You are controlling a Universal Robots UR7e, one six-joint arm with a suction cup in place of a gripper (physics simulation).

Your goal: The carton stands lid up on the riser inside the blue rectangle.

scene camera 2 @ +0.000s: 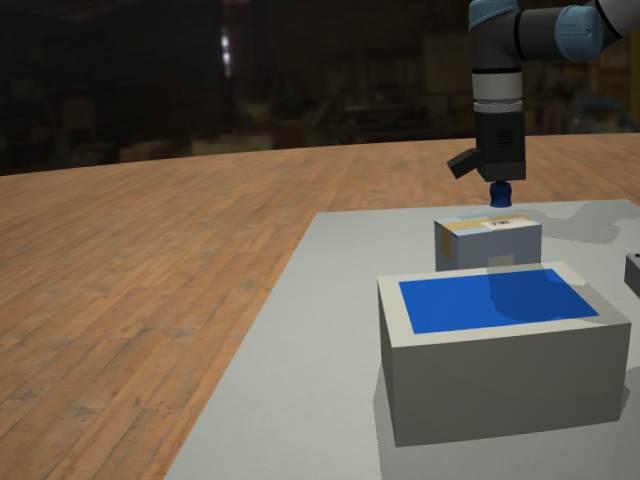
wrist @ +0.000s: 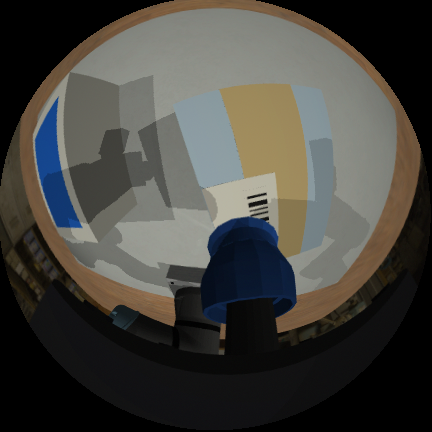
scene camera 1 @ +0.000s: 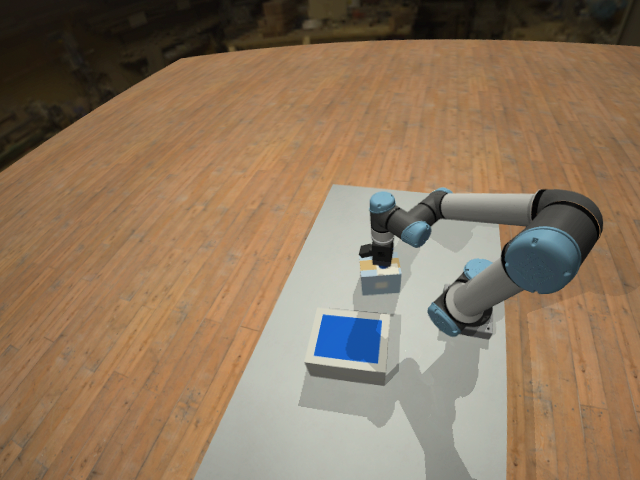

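There is a riser that I can see in scene camera 1 and in scene camera 2. The riser is visible in the wrist view (77, 146) as well. As for the spot on the riser (scene camera 1: 344, 345), it is the same spot on it as (scene camera 2: 490, 308).
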